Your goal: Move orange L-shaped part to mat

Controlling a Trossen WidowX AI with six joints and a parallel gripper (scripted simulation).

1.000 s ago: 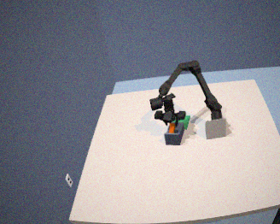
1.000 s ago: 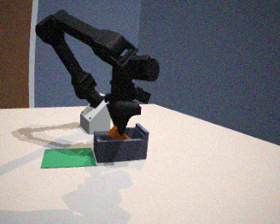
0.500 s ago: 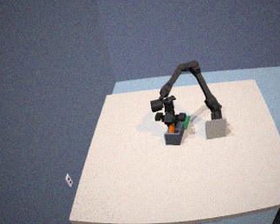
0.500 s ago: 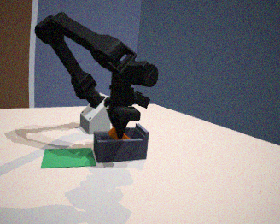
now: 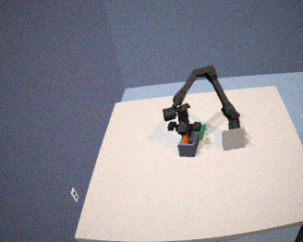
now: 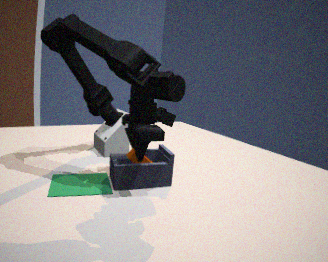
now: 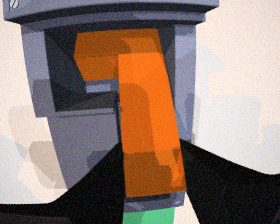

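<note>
The green mat lies 60 mm behind my gripper tip, 130 mm to the right of it and 80 mm below it. Also, from my gripper tip: orange part: 40 mm to the left, 30 mm below.
</note>
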